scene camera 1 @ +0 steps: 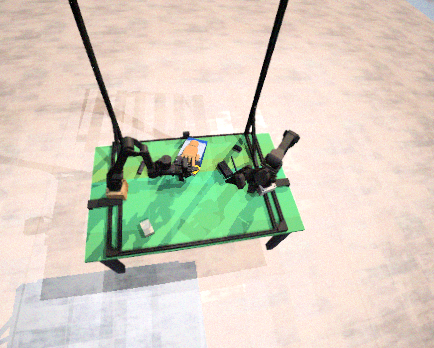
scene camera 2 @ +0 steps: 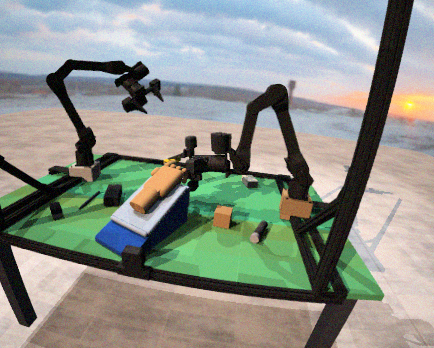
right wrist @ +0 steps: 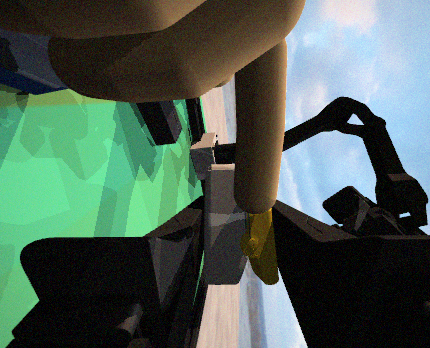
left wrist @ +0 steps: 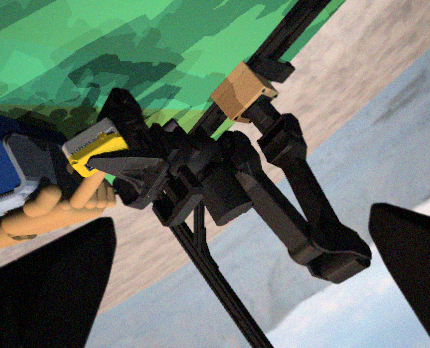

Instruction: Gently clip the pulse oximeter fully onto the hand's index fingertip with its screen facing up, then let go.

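Places are measured from the left arm's base along level axes (x down, y back, z left), in centimetres.
Where they show: left gripper, between the fingertips: [scene camera 1: 228, 178] [scene camera 2: 155, 107] [left wrist: 242, 223]; right gripper, between the fingertips: [scene camera 1: 198, 170] [right wrist: 233, 202] [left wrist: 81, 148]; left arm's base, origin of its link: [scene camera 2: 84, 164] [right wrist: 217, 154]; right arm's base, origin of its link: [scene camera 1: 115, 186] [scene camera 2: 297, 195] [left wrist: 256, 106].
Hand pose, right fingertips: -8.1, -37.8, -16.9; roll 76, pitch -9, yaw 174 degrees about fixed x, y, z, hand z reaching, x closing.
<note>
Each offset is from my right fingertips to the top centre of the thing, as dx, dy, dz. "*": to the spot under its first point. Level surfaces: height alone.
The pulse oximeter {-2.2, -1.6, -0.1} [scene camera 1: 196, 170] [scene camera 2: 170, 161] [left wrist: 101, 151] [right wrist: 225, 230], a grey half against a yellow half, is between the fingers of my right gripper [left wrist: 81, 148] [right wrist: 233, 202], which is shut on it. The tan hand [scene camera 1: 191, 149] [scene camera 2: 167, 179] [left wrist: 55, 220] lies on a sloped stand. Its extended index finger [left wrist: 87, 192] [right wrist: 260, 130] reaches the oximeter; in the right wrist view the fingertip covers the near end of the yellow half. I cannot tell whether the tip is inside the jaws, nor make out the screen. My left gripper [scene camera 2: 153, 105] is open and empty, raised well away from the hand.
The stand has a blue base {* +11.3, +9.6, -30.1} [scene camera 2: 120, 241] and a pale top {dx +8.0} [scene camera 2: 127, 219]. An orange cube {+8.9, -18.7, -15.5} [scene camera 2: 222, 217] and a grey cylinder {+11.2, -29.3, -21.5} [scene camera 2: 259, 232] lie right of it in scene camera 2. A black block {+10.4, +19.5, -2.3} [scene camera 2: 113, 195], a pen {+13.0, +27.5, -5.0} [scene camera 2: 90, 200] and a small black block {+10.7, +34.6, -15.1} [scene camera 2: 56, 210] lie left. A pale box {+10.9, -35.8, +18.5} [scene camera 1: 147, 227] [scene camera 2: 249, 181] stands apart.
</note>
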